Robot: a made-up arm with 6 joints.
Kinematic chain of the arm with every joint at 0, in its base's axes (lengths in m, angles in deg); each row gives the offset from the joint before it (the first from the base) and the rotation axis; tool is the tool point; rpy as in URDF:
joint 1: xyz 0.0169 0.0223 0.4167 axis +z
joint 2: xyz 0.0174 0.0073 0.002 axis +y
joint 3: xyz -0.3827 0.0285 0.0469 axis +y
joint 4: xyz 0.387 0.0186 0.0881 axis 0.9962 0 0.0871
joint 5: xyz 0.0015 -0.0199 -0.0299 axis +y
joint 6: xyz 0.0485 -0.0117 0.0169 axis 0.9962 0 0.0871
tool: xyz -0.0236 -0.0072 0.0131 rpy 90 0 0
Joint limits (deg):
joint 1: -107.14..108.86
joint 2: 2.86..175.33
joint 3: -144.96..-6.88
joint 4: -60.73..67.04
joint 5: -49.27..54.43
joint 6: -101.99..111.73
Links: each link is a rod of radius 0.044 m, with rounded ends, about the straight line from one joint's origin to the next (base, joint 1, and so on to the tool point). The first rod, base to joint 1, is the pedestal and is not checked.
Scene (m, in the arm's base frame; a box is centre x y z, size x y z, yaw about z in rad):
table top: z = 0
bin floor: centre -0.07 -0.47 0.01 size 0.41 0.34 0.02 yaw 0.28
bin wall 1: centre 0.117 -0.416 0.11 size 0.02 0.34 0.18 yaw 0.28
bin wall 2: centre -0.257 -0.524 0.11 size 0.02 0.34 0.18 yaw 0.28
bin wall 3: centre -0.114 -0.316 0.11 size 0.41 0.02 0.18 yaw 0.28
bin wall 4: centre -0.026 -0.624 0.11 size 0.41 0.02 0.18 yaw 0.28
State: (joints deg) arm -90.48 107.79 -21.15 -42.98 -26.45 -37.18
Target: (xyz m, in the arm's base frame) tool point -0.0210 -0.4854 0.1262
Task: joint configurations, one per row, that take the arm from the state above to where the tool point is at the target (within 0.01 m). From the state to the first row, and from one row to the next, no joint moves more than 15 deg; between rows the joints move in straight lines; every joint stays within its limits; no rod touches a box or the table.
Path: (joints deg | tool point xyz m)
1: -92.53 120.12 -32.82 -43.57 -24.82 -36.69 | 0.0393 -0.3619 0.3357
2: -94.57 132.46 -44.49 -44.17 -23.20 -36.20 | 0.0211 -0.4182 0.2763
3: -96.62 144.79 -56.15 -44.76 -21.57 -35.71 | 0.0003 -0.4600 0.2054
4: -98.66 157.12 -67.82 -45.35 -19.94 -35.22 | -0.0210 -0.4854 0.1262

